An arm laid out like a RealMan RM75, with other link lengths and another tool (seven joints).
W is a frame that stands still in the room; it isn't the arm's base.
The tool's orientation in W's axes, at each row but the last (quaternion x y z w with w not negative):
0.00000 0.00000 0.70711 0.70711
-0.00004 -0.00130 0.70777 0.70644
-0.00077 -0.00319 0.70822 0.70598
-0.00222 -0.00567 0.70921 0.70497
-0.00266 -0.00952 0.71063 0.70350
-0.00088 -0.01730 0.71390 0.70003
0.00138 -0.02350 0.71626 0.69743
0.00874 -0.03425 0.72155 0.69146
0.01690 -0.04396 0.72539 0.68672
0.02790 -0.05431 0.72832 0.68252
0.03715 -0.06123 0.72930 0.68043
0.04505 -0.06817 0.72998 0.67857
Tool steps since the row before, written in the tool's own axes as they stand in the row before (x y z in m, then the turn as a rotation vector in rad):
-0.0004 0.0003 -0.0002 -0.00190 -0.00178 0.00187
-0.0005 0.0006 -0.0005 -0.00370 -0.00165 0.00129
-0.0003 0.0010 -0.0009 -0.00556 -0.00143 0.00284
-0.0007 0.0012 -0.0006 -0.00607 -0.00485 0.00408
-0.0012 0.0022 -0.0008 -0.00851 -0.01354 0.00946
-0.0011 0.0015 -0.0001 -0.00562 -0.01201 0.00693
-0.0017 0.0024 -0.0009 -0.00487 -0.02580 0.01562
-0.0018 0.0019 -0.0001 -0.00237 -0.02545 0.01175
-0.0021 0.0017 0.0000 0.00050 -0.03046 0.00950
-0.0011 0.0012 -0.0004 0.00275 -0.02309 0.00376
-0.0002 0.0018 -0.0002 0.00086 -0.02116 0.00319
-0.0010 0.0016 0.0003 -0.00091 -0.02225 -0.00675
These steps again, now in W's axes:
-0.0003 -0.0004 -0.0002 0.00178 -0.00190 0.00187
-0.0006 -0.0005 -0.0005 0.00165 -0.00370 0.00129
-0.0010 -0.0003 -0.0009 0.00143 -0.00557 0.00283
-0.0012 -0.0007 -0.0006 0.00484 -0.00606 0.00410
-0.0022 -0.0012 -0.0008 0.01346 -0.00847 0.00961
-0.0015 -0.0011 -0.0002 0.01194 -0.00555 0.00711
-0.0023 -0.0017 -0.0010 0.02543 -0.00475 0.01625
-0.0018 -0.0019 -0.0003 0.02511 -0.00203 0.01253
-0.0016 -0.0022 -0.0002 0.03002 0.00128 0.01074
-0.0011 -0.0011 -0.0006 0.02272 0.00373 0.00499
-0.0018 -0.0003 -0.0003 0.02094 0.00181 0.00410
-0.0015 -0.0011 0.0001 0.02243 0.00174 -0.00595

